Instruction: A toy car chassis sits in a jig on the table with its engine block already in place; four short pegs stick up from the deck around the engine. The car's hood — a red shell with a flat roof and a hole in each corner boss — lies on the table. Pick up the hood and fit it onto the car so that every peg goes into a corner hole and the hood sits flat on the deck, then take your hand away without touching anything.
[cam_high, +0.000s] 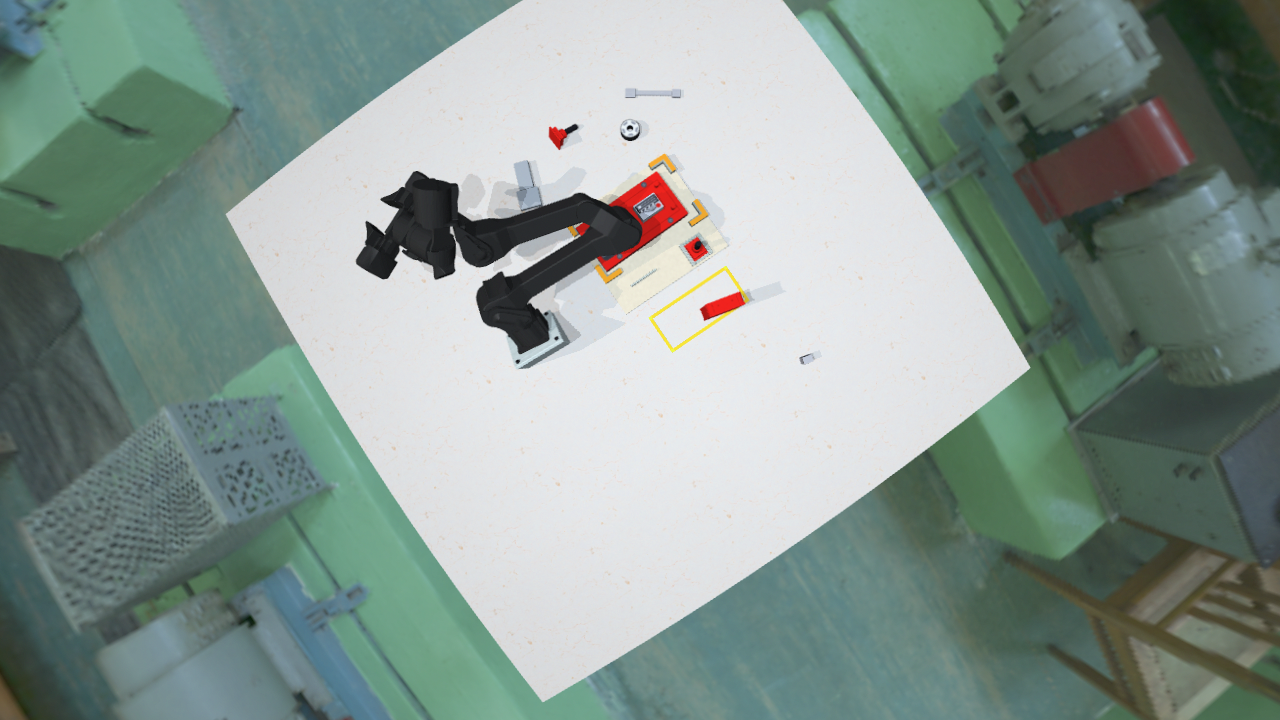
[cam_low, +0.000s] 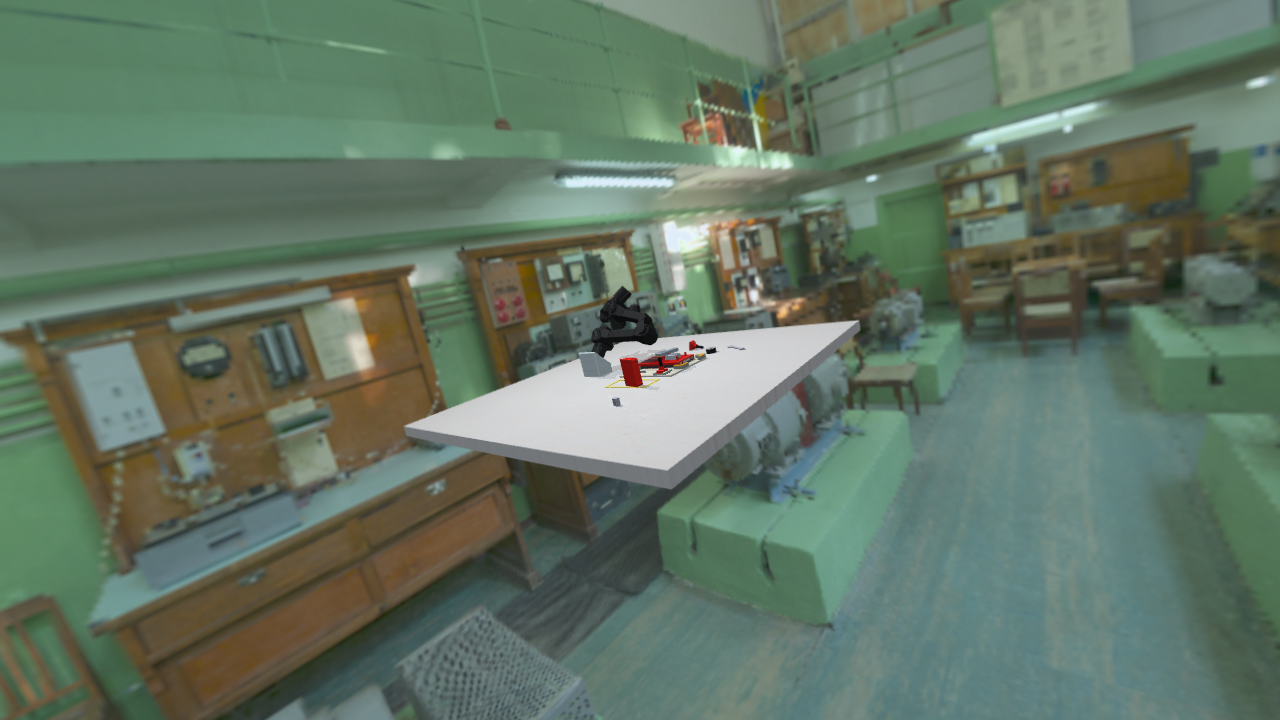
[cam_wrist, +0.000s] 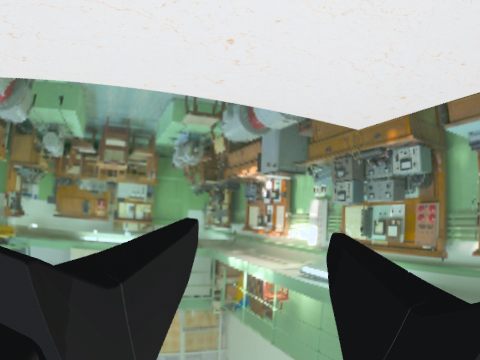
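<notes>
Right now the red hood is 500 mm ahead of my gripper tip, 410 mm to the right of it and 120 mm below it. The rest, counted from my gripper tip: grey axle: 580 mm ahead, 170 mm below, 60 mm to the left; then wheel: 500 mm ahead, 160 mm below.
</notes>
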